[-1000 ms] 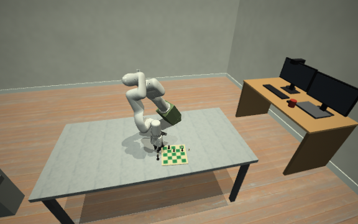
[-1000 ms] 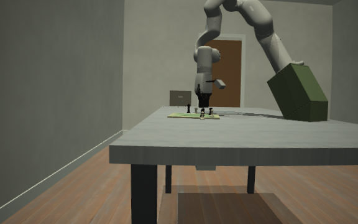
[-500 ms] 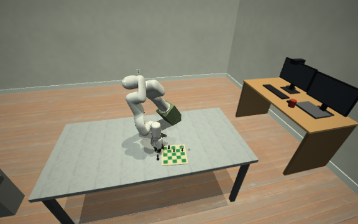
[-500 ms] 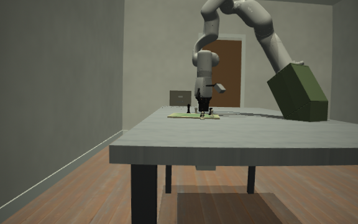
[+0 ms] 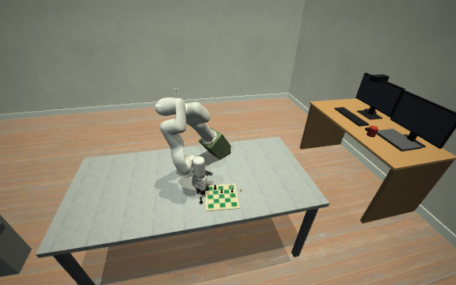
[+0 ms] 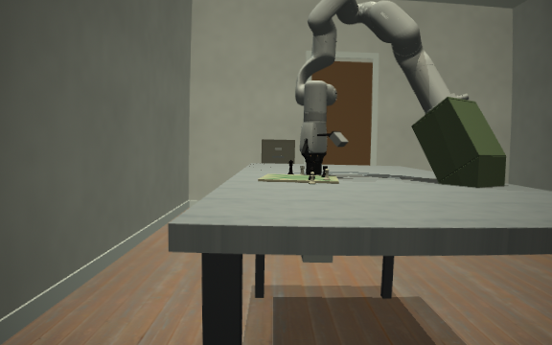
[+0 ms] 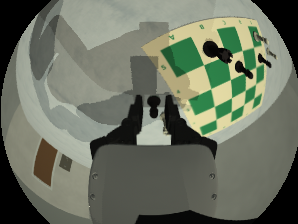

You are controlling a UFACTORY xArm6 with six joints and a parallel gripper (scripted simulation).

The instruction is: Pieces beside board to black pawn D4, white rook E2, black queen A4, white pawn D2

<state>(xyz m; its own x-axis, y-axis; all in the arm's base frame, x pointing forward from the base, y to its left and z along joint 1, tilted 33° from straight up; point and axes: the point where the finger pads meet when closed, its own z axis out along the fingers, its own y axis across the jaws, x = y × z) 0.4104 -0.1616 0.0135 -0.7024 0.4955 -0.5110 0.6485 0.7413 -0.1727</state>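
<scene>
Right now my hand is 40 mm short of the white rook, 10 mm to the left of it and 10 mm above it. Round my hand: chessboard: 60 mm ahead, 130 mm to the left, 20 mm below; then black queen: 70 mm ahead, 10 mm to the right.
</scene>
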